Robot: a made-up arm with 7 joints. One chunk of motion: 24 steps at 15 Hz.
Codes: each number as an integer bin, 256 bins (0 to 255) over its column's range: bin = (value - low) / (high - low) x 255, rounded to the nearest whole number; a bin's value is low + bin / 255 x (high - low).
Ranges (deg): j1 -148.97..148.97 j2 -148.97..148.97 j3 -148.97..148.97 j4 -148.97..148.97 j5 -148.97..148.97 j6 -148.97..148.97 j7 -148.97..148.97
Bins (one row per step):
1: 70 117 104 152 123 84 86
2: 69 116 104 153 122 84 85
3: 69 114 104 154 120 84 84
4: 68 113 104 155 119 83 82
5: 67 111 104 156 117 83 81
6: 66 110 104 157 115 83 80
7: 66 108 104 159 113 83 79
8: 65 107 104 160 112 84 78
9: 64 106 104 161 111 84 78
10: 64 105 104 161 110 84 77
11: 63 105 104 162 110 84 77
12: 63 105 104 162 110 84 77
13: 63 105 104 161 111 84 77
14: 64 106 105 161 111 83 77
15: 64 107 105 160 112 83 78
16: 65 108 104 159 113 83 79
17: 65 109 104 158 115 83 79
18: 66 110 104 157 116 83 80
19: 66 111 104 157 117 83 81
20: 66 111 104 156 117 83 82
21: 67 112 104 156 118 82 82
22: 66 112 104 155 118 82 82
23: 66 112 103 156 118 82 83
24: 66 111 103 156 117 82 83
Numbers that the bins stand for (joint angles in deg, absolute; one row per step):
1: -67.18 -12.27 -27.46 28.63 -5.26 -50.83 -48.49
2: -68.35 -13.44 -27.46 29.79 -6.43 -50.83 -49.66
3: -68.35 -15.77 -27.46 30.96 -8.76 -50.83 -50.83
4: -69.52 -16.94 -27.46 32.13 -9.93 -51.99 -53.16
5: -70.69 -19.28 -27.46 33.30 -12.27 -51.99 -54.33
6: -71.86 -20.45 -27.46 34.47 -14.60 -51.99 -55.50
7: -71.86 -22.78 -27.46 36.80 -16.94 -51.99 -56.67
8: -73.02 -23.95 -27.46 37.97 -18.11 -50.83 -57.84
9: -74.19 -25.12 -27.46 39.14 -19.28 -50.83 -57.84
10: -74.19 -26.29 -27.46 39.14 -20.45 -50.83 -59.00
11: -75.36 -26.29 -27.46 40.31 -20.45 -50.83 -59.00
12: -75.36 -26.29 -27.46 40.31 -20.45 -50.83 -59.00
13: -75.36 -26.29 -27.46 39.14 -19.28 -50.83 -59.00
14: -74.19 -25.12 -26.29 39.14 -19.28 -51.99 -59.00
15: -74.19 -23.95 -26.29 37.97 -18.11 -51.99 -57.84
16: -73.02 -22.78 -27.46 36.80 -16.94 -51.99 -56.67
17: -73.02 -21.62 -27.46 35.64 -14.60 -51.99 -56.67
18: -71.86 -20.45 -27.46 34.47 -13.44 -51.99 -55.50
19: -71.86 -19.28 -27.46 34.47 -12.27 -51.99 -54.33
20: -71.86 -19.28 -27.46 33.30 -12.27 -51.99 -53.16
21: -70.69 -18.11 -27.46 33.30 -11.10 -53.16 -53.16
22: -71.86 -18.11 -27.46 32.13 -11.10 -53.16 -53.16
23: -71.86 -18.11 -28.63 33.30 -11.10 -53.16 -51.99
24: -71.86 -19.28 -28.63 33.30 -12.27 -53.16 -51.99

